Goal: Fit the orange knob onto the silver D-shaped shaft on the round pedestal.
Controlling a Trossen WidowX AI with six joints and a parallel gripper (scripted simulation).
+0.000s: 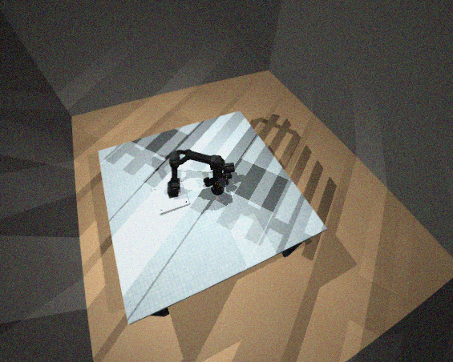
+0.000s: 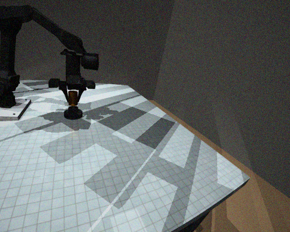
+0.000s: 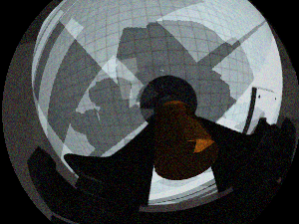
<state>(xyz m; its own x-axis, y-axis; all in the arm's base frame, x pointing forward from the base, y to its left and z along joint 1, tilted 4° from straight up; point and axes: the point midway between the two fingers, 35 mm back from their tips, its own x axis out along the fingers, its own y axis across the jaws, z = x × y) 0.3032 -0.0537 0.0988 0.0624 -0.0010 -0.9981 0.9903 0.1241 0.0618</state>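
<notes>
Now: the dark round pedestal 4 cm below my gripper tip. Also, from my gripper tip: orange knob 3 cm above.
</notes>
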